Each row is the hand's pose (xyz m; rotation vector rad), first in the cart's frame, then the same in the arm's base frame.
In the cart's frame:
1: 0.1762 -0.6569 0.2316 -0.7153 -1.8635 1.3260
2: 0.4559 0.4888 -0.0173 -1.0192 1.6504 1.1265
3: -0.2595 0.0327 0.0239 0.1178 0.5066 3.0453
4: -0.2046 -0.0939 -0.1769 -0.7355 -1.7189 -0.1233
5: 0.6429 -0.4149 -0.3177 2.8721 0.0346 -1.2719
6: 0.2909 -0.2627 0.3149 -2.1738 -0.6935 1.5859
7: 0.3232 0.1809 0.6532 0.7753 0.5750 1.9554
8: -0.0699 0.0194 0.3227 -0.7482 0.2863 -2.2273
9: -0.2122 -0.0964 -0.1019 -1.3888 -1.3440 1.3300
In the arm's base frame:
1: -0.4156 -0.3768 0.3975 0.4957 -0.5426 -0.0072
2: 0.4833 0.4262 0.4080 1.5161 1.4931 2.2025
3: 0.1599 -0.1318 0.9608 2.2409 -1.1608 1.4796
4: -0.0445 -0.0026 0.9901 -0.1378 0.3559 -0.6133
5: -0.4761 0.3707 0.2721 -0.3339 0.0254 1.9551
6: -0.0365 -0.2233 0.3066 0.1511 -0.1756 1.3910
7: 0.5031 -0.2863 0.1760 2.9429 -0.0820 0.4553
8: 0.2561 -0.2810 0.6543 -1.6535 2.4884 -0.7090
9: -0.0143 -0.0656 0.9617 0.3688 -0.2027 0.5681

